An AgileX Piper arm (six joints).
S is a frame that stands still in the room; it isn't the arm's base.
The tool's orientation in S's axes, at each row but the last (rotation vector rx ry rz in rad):
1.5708, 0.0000, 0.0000
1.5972, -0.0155, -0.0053
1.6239, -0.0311, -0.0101
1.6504, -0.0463, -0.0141
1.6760, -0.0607, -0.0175
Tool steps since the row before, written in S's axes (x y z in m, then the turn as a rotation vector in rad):
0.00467, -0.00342, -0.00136, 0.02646, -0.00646, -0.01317
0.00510, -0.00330, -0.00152, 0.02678, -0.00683, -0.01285
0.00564, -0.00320, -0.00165, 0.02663, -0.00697, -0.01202
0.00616, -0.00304, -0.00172, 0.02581, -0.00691, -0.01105
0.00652, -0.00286, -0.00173, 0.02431, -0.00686, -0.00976
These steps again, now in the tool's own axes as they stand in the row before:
0.00467, -0.00136, 0.00342, 0.02646, -0.01317, 0.00646
0.00513, -0.00147, 0.00327, 0.02679, -0.01284, 0.00682
0.00570, -0.00156, 0.00314, 0.02665, -0.01200, 0.00692
0.00624, -0.00161, 0.00294, 0.02585, -0.01103, 0.00681
0.00661, -0.00161, 0.00271, 0.02438, -0.00970, 0.00669

